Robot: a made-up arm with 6 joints. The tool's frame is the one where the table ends. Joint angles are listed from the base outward.
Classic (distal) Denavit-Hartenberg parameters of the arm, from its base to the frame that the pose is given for. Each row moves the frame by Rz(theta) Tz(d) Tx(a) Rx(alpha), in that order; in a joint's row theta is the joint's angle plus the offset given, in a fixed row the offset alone. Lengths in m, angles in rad.
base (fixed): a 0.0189, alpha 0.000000, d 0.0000, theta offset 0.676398
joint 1: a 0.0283, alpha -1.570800, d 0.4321, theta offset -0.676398
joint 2: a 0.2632, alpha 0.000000, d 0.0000, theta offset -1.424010
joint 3: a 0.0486, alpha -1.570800, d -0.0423, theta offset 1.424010
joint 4: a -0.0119, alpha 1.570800, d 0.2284, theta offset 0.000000
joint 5: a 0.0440, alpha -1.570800, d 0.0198, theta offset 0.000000
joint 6: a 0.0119, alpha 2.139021, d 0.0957, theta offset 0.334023
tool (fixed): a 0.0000, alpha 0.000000, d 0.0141, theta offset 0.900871
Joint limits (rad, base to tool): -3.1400..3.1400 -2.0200..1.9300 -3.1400..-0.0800 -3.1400..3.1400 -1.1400..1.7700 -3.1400..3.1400
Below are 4 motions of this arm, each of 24 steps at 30 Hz.
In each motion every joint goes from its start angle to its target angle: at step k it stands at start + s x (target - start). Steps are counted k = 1, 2, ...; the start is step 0. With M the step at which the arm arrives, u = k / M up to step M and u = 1 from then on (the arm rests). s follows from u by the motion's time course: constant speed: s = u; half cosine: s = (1 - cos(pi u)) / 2; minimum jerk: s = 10 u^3 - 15 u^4 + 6 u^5.
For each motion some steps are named. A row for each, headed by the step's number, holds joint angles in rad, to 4 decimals.
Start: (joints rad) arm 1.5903 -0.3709 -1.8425 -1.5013 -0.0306 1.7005
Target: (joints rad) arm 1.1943 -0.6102 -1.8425 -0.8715 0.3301 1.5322
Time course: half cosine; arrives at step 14
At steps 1, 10, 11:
1: 1.5853 -0.3739 -1.8425 -1.4934 -0.0261 1.6984
10: 1.2688 -0.5652 -1.8425 -0.9901 0.2622 1.5639
11: 1.2375 -0.5841 -1.8425 -0.9402 0.2908 1.5506

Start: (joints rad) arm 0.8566 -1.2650 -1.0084 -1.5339 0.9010 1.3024
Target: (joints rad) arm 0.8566 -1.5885 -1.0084 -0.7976 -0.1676 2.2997
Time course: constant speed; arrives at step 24
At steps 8, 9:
8: 0.8566 -1.3728 -1.0084 -1.2885 0.5448 1.6348
9: 0.8566 -1.3863 -1.0084 -1.2578 0.5003 1.6764

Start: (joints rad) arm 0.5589 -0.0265 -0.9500 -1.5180 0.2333 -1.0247
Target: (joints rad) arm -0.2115 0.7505 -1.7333 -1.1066 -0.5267 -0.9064
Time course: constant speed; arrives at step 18
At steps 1, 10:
1: 0.5161 0.0167 -0.9935 -1.4951 0.1911 -1.0181
10: 0.1309 0.4052 -1.3852 -1.2894 -0.1889 -0.9590

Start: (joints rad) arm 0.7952 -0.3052 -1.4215 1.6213 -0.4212 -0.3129
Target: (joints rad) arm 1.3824 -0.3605 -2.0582 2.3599 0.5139 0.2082
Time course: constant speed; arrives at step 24
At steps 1, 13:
1: 0.8197 -0.3075 -1.4480 1.6521 -0.3822 -0.2912
13: 1.1133 -0.3352 -1.7664 2.0214 0.0853 -0.0306

